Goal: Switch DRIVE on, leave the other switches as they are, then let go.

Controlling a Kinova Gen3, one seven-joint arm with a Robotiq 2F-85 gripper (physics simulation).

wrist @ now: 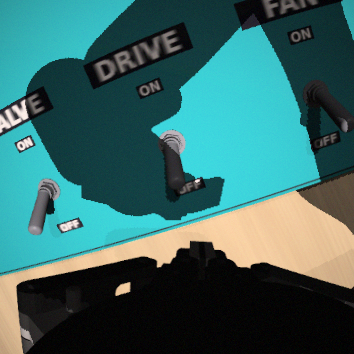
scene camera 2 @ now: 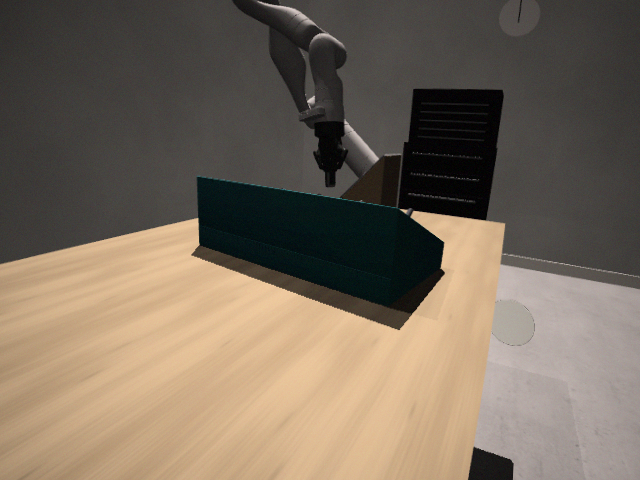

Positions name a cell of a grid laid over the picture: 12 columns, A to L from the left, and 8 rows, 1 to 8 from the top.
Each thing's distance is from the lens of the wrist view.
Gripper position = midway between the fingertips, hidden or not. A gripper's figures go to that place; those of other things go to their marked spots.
my gripper (wrist: G6): 0.17 m
teal switch panel (wrist: D3): 0.23 m
